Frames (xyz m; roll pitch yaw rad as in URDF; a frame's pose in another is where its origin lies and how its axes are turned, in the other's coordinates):
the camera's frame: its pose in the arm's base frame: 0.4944 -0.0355 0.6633 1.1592 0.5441 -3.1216
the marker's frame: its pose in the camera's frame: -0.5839 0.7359 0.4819 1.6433 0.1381 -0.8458
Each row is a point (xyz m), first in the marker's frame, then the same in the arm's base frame.
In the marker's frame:
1: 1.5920 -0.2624 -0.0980
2: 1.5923 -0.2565 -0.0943
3: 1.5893 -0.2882 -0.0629
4: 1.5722 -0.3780 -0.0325
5: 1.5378 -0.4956 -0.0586
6: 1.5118 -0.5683 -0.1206
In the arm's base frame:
1: 0.2010 0.1046 0.1275
2: 0.2035 0.1112 0.1279
3: 0.2402 0.0869 0.1198
4: 0.2892 0.0042 0.1138
5: 0.2920 -0.1203 0.1274
6: 0.2503 -0.2079 0.1471

